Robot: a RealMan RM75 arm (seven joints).
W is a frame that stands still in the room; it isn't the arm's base.
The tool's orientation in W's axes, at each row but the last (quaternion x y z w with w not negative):
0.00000, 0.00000, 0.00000, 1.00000
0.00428, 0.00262, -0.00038, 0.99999
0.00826, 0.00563, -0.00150, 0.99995
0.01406, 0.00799, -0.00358, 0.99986
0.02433, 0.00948, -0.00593, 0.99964
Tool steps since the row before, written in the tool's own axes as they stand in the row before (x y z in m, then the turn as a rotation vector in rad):
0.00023, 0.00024, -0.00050, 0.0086, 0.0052, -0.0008
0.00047, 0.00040, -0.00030, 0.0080, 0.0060, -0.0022
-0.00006, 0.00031, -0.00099, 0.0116, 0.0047, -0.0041
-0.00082, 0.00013, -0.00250, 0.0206, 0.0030, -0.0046
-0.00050, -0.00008, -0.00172, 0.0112, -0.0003, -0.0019
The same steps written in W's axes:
0.00023, 0.00024, -0.00050, 0.0086, 0.0052, -0.0008
0.00047, 0.00040, -0.00030, 0.0080, 0.0060, -0.0022
-0.00007, 0.00033, -0.00098, 0.0116, 0.0047, -0.0042
-0.00086, 0.00021, -0.00248, 0.0205, 0.0030, -0.0048
-0.00053, 0.00001, -0.00171, 0.0112, -0.0003, -0.0021

